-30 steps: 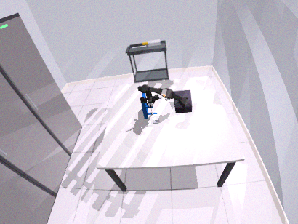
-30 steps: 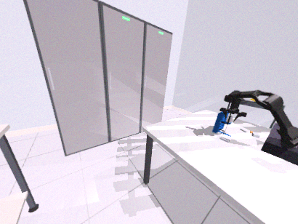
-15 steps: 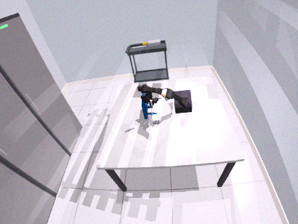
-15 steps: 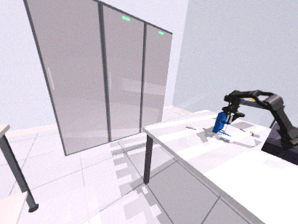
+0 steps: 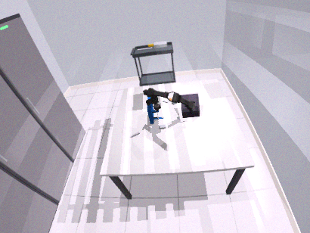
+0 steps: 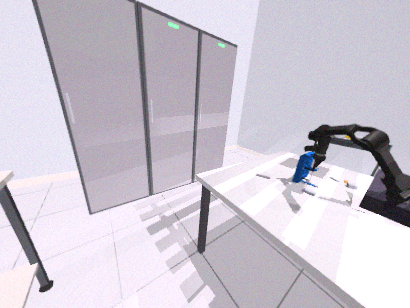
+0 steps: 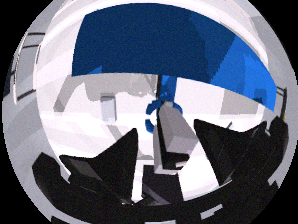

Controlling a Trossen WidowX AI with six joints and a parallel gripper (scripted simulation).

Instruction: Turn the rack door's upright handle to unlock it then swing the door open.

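The handle bar lies 1 cm to the right of my gripper tip and 2 cm below it.
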